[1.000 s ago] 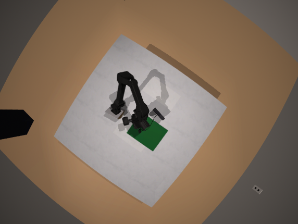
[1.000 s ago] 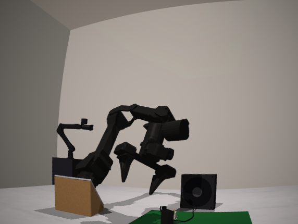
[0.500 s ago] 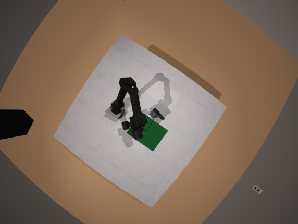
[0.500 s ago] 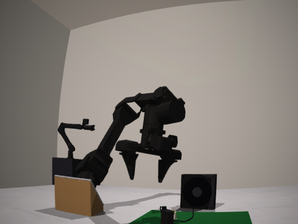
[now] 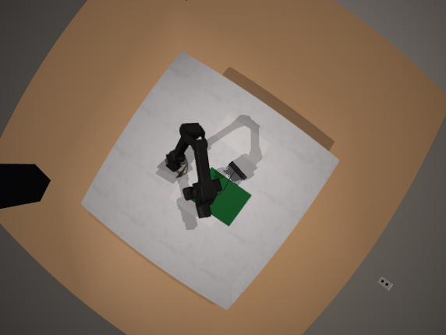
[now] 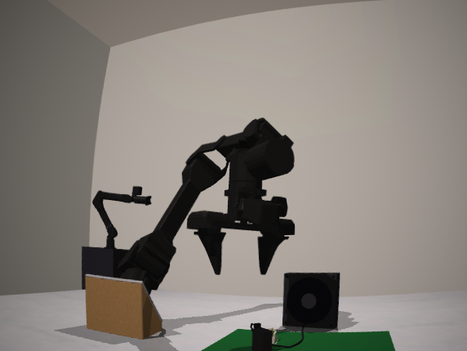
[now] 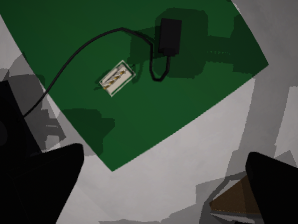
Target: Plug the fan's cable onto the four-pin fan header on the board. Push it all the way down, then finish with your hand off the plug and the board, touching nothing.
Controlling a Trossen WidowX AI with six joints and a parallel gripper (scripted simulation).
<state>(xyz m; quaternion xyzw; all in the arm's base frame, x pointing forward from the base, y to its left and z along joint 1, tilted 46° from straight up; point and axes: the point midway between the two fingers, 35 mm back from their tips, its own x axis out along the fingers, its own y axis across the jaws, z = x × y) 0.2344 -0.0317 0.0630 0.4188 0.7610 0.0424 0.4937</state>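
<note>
Now: the black fan plug 110 mm below my gripper tip, 50 mm to the right of it and 50 mm ahead of it. Also, from my gripper tip: green board (140 mm below, 110 mm ahead, 20 mm to the right); black fan (170 mm to the left, 90 mm ahead, 70 mm below); four-pin header (130 mm below, 50 mm ahead, 20 mm to the left).
</note>
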